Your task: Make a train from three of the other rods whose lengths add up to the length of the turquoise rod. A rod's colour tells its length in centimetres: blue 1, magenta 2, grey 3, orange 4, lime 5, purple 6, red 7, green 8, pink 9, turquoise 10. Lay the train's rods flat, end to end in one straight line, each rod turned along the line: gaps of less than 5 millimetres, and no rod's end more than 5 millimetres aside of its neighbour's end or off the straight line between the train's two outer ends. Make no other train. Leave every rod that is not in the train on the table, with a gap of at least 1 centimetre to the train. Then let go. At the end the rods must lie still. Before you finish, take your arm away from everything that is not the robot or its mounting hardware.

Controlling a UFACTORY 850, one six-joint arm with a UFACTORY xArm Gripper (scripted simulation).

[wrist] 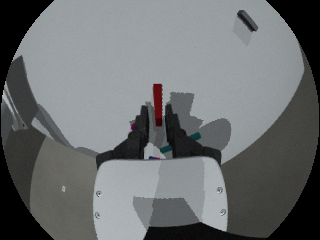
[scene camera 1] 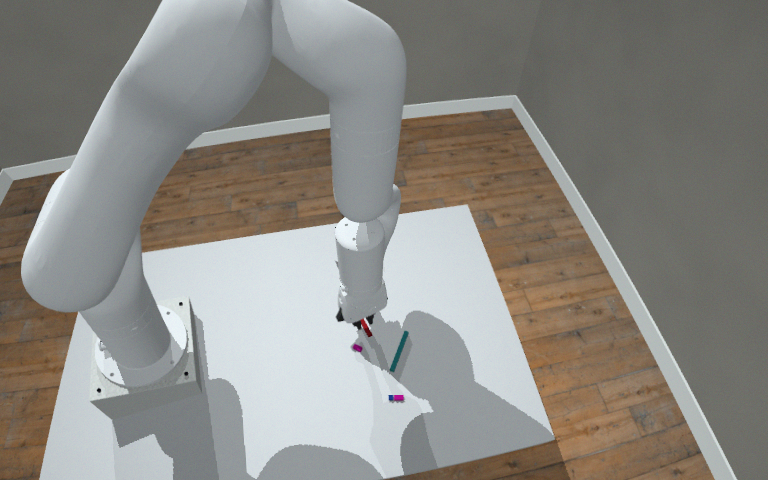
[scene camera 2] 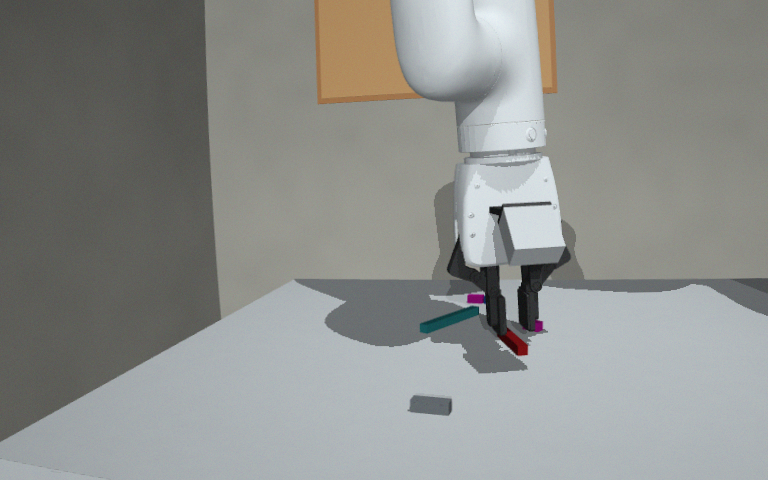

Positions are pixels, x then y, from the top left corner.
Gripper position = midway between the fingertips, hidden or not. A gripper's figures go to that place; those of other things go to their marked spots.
Labels:
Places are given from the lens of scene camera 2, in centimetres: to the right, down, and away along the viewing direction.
gripper [scene camera 2: 513, 329]: 13, 9, 61
grey rod [scene camera 2: 418, 404]: 3, 12, 45

